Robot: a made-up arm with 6 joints.
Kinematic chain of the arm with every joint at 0, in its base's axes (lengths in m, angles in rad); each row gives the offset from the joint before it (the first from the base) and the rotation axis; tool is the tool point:
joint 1: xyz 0 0 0.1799 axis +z
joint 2: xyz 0 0 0 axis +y
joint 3: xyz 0 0 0.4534 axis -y
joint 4: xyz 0 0 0 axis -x
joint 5: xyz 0.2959 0 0 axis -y
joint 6: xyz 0 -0.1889 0 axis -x
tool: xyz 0 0 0
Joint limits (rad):
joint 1: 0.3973..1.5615
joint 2: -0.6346..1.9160
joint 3: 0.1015..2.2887
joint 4: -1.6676..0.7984
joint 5: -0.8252..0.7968
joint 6: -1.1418..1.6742
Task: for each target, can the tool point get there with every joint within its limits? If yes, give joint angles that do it. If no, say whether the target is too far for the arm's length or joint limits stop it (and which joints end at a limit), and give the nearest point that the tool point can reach.
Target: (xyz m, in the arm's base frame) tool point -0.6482 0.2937 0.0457
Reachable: no: joint limits stop it (at a limit: joint 1, joint 3, joint 4) | nearest point -0.0146 0.3910 -0.0025 | short by 0.643 m
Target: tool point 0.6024 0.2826 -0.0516
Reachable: yes | joints 0.5777 1.4900 1.0852 -1.0609 0.2120 -0.3257
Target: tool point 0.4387 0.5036 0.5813
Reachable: yes | joints 1.0913 0.9303 1.0169 0.5911 -0.0297 0.8348
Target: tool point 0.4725 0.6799 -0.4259
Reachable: no: too far | nearest point 0.3764 0.5417 -0.2361 | short by 0.254 m
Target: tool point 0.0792 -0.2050 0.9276
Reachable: yes | joints 1.1103 -0.1277 1.4213 0.5402 0.3721 0.6725
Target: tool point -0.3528 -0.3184 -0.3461
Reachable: no: joint limits stop it (at a limit: joint 1, joint 2, joint 3, joint 4) | nearest point -0.0167 0.1730 -0.2153 | short by 0.610 m
